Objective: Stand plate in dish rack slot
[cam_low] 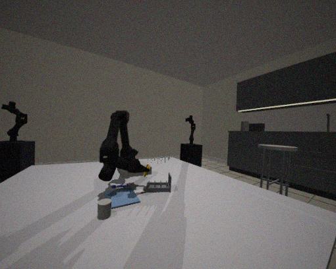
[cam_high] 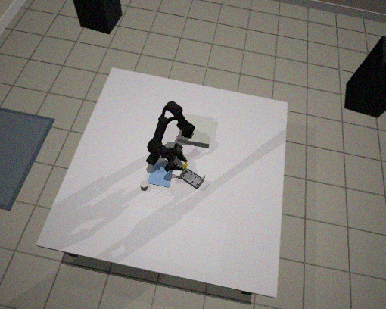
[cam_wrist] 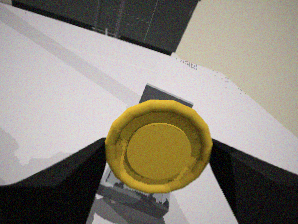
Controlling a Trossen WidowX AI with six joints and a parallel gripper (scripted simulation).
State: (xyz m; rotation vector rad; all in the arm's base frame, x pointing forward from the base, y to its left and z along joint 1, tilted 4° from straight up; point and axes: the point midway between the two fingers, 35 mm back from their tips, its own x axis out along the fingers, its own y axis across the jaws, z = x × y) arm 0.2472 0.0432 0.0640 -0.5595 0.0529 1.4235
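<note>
Now: gripper tip 20 mm short of the grey dish rack, 50 mm to the right of it and 70 mm above it. The rest, counted from my gripper tip: small blue pen-like object 60 mm behind, 150 mm to the right, 90 mm below; then yellow plate 10 mm to the right; then blue mat 60 mm ahead, 140 mm to the right, 90 mm below.
</note>
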